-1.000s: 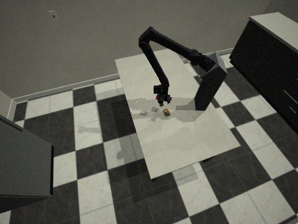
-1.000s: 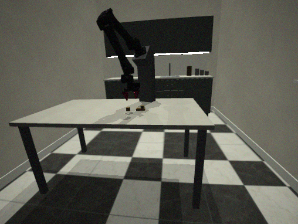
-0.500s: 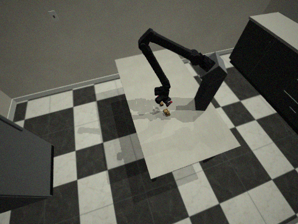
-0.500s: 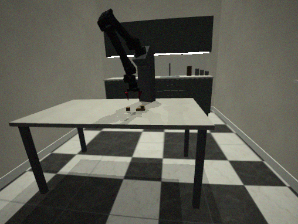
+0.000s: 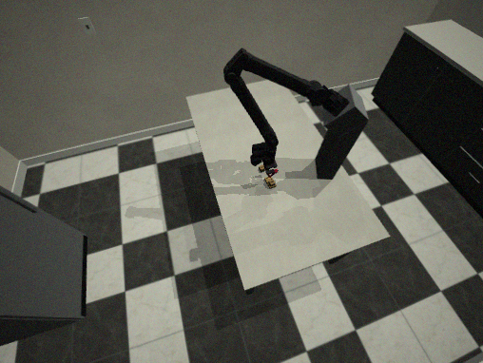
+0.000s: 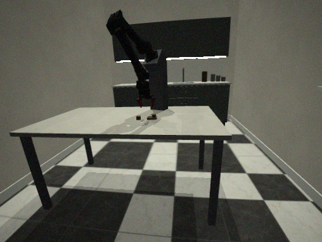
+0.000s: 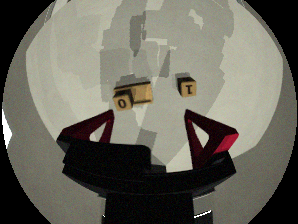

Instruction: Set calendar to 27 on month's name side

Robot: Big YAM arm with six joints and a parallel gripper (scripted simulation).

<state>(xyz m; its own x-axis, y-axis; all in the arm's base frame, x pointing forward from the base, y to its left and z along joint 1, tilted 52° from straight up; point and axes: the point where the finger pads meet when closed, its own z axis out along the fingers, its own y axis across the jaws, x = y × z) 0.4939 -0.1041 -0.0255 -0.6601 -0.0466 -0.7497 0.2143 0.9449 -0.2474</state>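
My gripper is now 100 mm above the wooden tray, 40 mm to the right of it and 10 mm past it.
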